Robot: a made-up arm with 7 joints.
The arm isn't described. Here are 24 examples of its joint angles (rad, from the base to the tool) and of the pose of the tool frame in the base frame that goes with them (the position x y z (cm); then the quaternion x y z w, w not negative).
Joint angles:
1: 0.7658 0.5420 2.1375 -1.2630 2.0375 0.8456 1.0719
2: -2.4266 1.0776 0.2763 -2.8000 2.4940 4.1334 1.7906
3: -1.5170 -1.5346 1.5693 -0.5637 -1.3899 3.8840 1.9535
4: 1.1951 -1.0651 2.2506 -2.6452 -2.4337 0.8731 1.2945
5: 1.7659 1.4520 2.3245 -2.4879 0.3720 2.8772 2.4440
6: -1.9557 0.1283 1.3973 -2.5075 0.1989 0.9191 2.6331
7: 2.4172 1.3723 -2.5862 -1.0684 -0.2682 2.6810 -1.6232
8: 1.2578 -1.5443 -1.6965 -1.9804 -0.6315 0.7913 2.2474
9: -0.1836 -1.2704 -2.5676 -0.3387 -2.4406 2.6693 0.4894
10: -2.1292 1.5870 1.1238 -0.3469 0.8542 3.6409 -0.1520
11: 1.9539 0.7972 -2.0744 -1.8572 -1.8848 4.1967 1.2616
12: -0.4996 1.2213 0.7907 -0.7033 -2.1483 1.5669 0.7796
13: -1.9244 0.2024 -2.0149 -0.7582 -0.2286 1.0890 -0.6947
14: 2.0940 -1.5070 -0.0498 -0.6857 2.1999 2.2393 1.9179
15: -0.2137 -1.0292 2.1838 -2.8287 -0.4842 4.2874 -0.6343
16: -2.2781 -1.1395 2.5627 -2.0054 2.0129 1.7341 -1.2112
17: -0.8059 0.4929 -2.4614 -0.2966 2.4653 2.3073 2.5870
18: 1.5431 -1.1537 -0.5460 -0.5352 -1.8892 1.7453 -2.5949
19: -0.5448 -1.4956 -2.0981 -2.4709 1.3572 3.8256 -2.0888
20: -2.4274 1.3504 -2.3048 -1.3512 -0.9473 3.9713 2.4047
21: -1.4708 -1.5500 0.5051 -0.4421 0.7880 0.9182 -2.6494
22: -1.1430 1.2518 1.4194 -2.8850 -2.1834 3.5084 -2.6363
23: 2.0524 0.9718 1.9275 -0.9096 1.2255 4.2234 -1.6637
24: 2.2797 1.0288 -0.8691 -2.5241 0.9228 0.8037 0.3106
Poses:
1: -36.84 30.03 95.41 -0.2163 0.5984 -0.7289 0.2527
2: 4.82 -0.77 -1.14 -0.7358 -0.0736 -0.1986 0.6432
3: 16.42 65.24 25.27 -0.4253 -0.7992 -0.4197 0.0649
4: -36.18 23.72 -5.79 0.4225 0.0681 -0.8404 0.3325
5: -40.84 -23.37 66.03 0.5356 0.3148 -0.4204 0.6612
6: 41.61 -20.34 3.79 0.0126 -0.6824 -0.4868 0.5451
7: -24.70 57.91 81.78 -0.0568 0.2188 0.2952 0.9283
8: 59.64 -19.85 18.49 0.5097 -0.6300 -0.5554 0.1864
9: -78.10 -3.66 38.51 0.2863 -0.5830 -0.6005 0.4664
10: -34.91 -60.06 20.63 -0.3497 -0.7407 0.5511 0.1594
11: 43.51 16.01 56.96 0.6389 0.6490 0.3955 0.1191
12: 83.95 -13.92 30.95 0.7218 -0.2457 0.1798 0.6215
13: -35.72 19.84 102.97 -0.1068 -0.9553 -0.2735 0.0352
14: 41.03 -55.69 75.47 0.0535 -0.6628 0.7242 0.1826
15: 7.41 25.85 4.99 0.1824 -0.9343 -0.3017 0.0534
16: 46.54 -5.56 -19.12 -0.8829 -0.0068 0.0191 0.4691
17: 8.53 -21.36 109.58 0.1553 0.5031 -0.5209 0.6719
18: 12.32 -62.30 87.88 0.6008 0.6066 0.0533 0.5179
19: -13.75 -32.05 0.63 -0.3868 0.8850 -0.2532 0.0542
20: -53.70 4.25 66.52 -0.0057 -0.6857 -0.1750 0.7065
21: 9.77 78.59 54.42 0.0684 0.7293 -0.4470 0.5135
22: 12.19 33.60 28.04 -0.5890 0.4097 0.5683 0.4028
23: -47.84 22.88 68.00 -0.5454 -0.5909 0.0975 0.5864
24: 26.61 17.87 -12.13 0.6175 -0.1280 -0.6123 0.4769
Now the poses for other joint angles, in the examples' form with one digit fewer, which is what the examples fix.
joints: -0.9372 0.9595 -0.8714 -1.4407 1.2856 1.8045 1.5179
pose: -9.7 -77.4 19.8 0.242 0.934 0.058 0.255
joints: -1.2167 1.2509 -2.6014 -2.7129 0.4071 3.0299 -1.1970
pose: -31.2 23.1 66.9 0.104 -0.720 -0.628 0.276
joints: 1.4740 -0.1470 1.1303 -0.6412 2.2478 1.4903 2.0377
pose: -31.9 6.1 110.1 0.290 0.576 -0.656 0.392
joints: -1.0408 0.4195 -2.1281 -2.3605 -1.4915 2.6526 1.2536
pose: -57.7 -5.7 28.4 0.033 -0.808 -0.426 0.407
